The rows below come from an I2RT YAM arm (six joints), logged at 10 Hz.
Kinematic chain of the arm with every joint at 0, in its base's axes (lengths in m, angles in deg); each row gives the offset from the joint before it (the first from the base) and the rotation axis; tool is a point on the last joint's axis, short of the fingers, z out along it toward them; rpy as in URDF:
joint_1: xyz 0 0 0.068 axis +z
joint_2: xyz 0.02 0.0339 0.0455 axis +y
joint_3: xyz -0.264 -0.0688 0 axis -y
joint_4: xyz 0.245 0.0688 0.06 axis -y
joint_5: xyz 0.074 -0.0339 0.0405 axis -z
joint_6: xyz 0.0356 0 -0.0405 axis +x
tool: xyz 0 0 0 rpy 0 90 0
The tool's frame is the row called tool.
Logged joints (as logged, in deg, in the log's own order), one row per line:
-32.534, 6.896, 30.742, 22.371, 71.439, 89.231
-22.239, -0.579, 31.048, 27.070, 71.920, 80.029
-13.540, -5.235, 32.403, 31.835, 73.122, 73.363
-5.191, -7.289, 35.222, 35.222, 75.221, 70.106
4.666, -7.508, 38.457, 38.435, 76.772, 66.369
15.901, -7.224, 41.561, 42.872, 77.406, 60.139
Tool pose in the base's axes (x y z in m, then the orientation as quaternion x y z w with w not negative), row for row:
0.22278, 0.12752, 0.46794, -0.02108, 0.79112, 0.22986, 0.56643
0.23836, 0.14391, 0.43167, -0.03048, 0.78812, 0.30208, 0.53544
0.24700, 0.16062, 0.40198, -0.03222, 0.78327, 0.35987, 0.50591
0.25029, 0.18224, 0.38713, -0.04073, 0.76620, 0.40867, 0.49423
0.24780, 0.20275, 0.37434, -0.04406, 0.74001, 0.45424, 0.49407
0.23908, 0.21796, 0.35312, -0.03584, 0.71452, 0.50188, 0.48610
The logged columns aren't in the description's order. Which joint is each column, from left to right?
Columns, left to right: joint_4, joint_5, joint_1, joint_6, joint_2, joint_3.
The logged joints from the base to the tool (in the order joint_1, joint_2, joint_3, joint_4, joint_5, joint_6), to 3 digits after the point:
30.742, 71.439, 89.231, -32.534, 6.896, 22.371
31.048, 71.920, 80.029, -22.239, -0.579, 27.070
32.403, 73.122, 73.363, -13.540, -5.235, 31.835
35.222, 75.221, 70.106, -5.191, -7.289, 35.222
38.457, 76.772, 66.369, 4.666, -7.508, 38.435
41.561, 77.406, 60.139, 15.901, -7.224, 42.872

